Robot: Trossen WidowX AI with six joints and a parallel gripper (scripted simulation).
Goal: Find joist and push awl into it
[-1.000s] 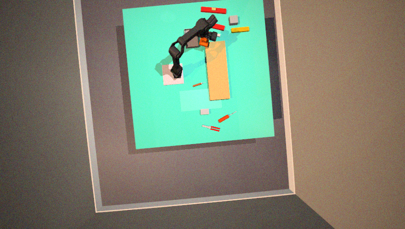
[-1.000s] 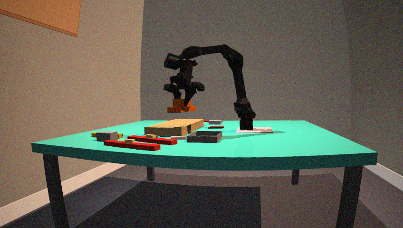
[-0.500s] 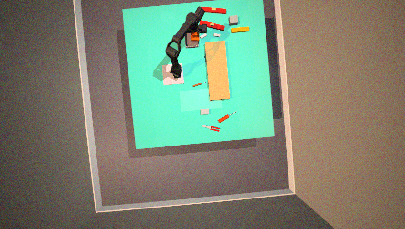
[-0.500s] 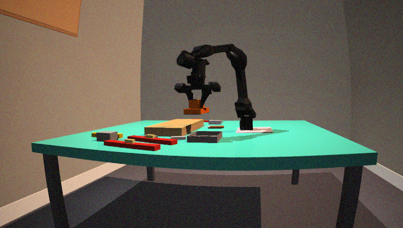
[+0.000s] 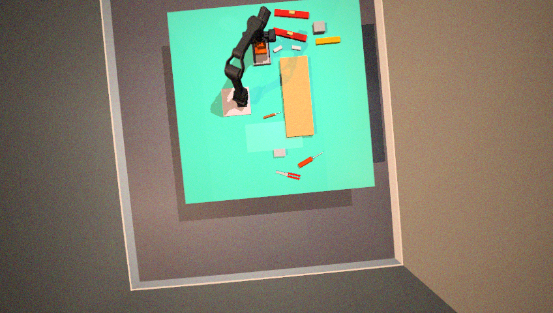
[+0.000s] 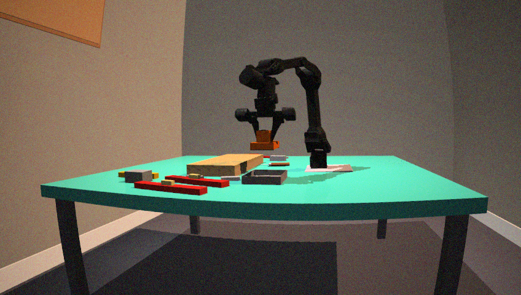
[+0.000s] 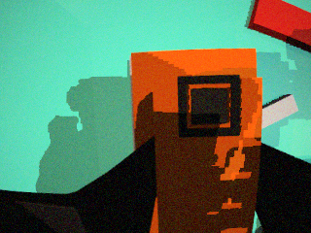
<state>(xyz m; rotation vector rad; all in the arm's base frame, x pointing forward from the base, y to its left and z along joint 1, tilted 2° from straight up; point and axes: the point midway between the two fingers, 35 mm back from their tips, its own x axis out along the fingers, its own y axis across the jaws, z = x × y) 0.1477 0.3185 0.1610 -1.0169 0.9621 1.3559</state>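
The grey tray is 110 mm below my gripper tip and 10 mm to the right of it. Also, from my gripper tip: yellow bar 450 mm ahead, 120 mm below, 40 mm to the left; then orange stud finder 20 mm above, 10 mm to the left; then awl 430 mm to the right, 120 mm below, 60 mm ahead.
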